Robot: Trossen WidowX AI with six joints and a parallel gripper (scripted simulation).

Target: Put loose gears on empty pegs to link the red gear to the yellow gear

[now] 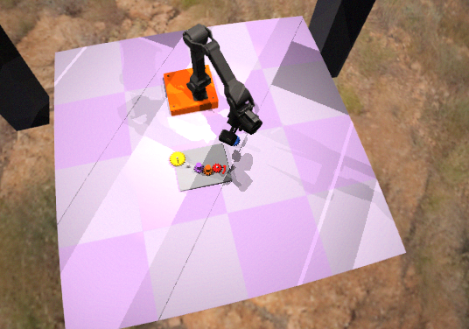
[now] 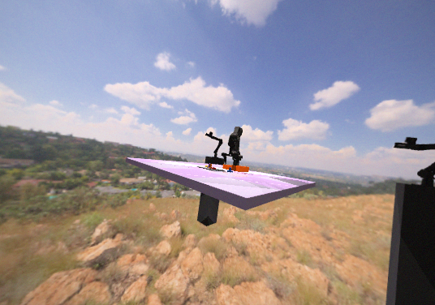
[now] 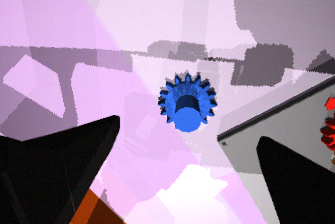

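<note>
My gripper tip is now 40 mm above the blue gear. Round my gripper tip: orange gear: 140 mm to the right, 110 mm ahead, 40 mm below; red gear: 110 mm ahead, 100 mm to the right, 40 mm below; red arrow: 120 mm ahead, 70 mm to the right, 50 mm below.
</note>
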